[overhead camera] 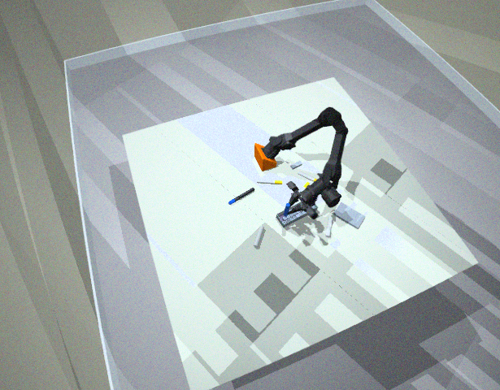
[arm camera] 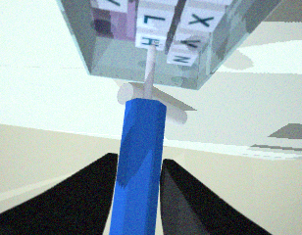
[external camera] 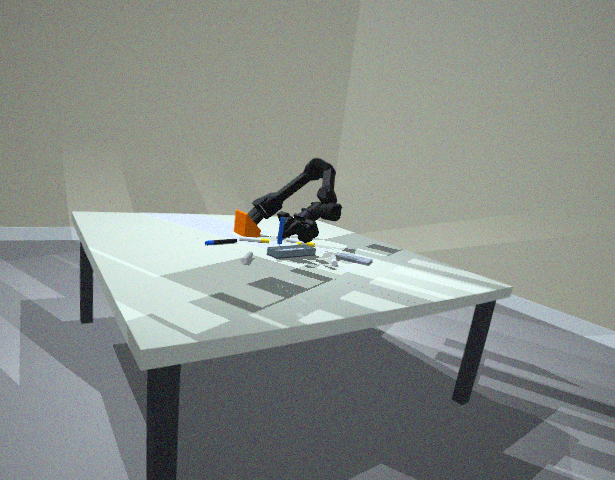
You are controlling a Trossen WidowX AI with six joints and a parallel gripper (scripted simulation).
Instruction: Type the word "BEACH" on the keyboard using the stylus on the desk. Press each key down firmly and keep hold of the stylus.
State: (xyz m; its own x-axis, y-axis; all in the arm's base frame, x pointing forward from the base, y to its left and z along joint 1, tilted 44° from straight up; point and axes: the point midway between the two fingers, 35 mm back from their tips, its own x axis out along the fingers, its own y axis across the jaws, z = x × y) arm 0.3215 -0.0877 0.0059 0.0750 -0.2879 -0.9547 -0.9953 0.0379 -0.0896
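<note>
My gripper tip is 10 mm above the blue stylus. Also, from my gripper tip: grey flat pad 120 mm ahead, 270 mm to the left, 70 mm below.
</note>
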